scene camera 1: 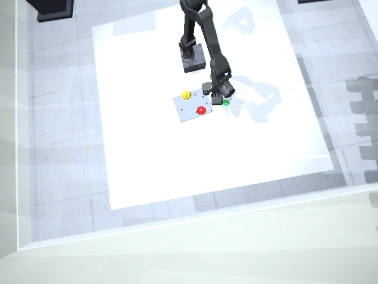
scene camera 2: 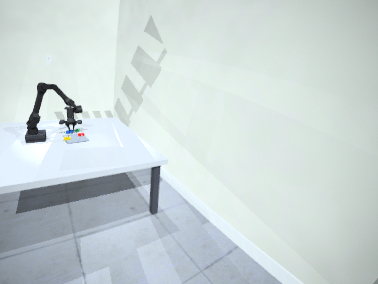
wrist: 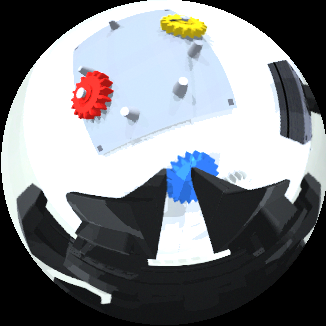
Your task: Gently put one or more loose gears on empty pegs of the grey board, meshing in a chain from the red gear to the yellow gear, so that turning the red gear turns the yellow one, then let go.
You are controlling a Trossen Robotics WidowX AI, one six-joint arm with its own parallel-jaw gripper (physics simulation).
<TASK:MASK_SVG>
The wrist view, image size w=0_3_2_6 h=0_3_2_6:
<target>my gripper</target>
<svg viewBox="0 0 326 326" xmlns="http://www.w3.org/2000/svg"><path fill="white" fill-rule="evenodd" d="M321 185L307 172L301 179L301 189L292 203L284 195L290 184L289 178L247 189L192 166L192 187L214 254L229 249L230 254L184 265L149 265L147 261L156 259L167 191L166 167L162 167L140 186L121 197L78 191L66 192L67 203L81 220L74 232L76 238L73 238L45 207L47 198L42 189L34 183L29 184L17 196L16 210L21 232L32 255L60 273L85 281L111 294L109 303L101 303L100 295L54 276L53 282L69 295L95 310L116 318L145 324L171 325L201 321L224 314L250 301L272 285L293 263L306 244L303 238L317 220Z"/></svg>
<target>blue gear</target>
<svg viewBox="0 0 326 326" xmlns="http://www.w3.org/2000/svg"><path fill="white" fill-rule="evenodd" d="M203 151L193 150L192 154L185 151L185 157L182 158L180 155L177 155L178 161L170 161L172 168L166 168L166 192L168 197L173 198L174 202L179 200L181 204L186 200L189 204L192 199L195 202L197 201L190 178L192 166L215 176L219 173L215 170L218 167L214 163L215 159Z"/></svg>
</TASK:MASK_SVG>
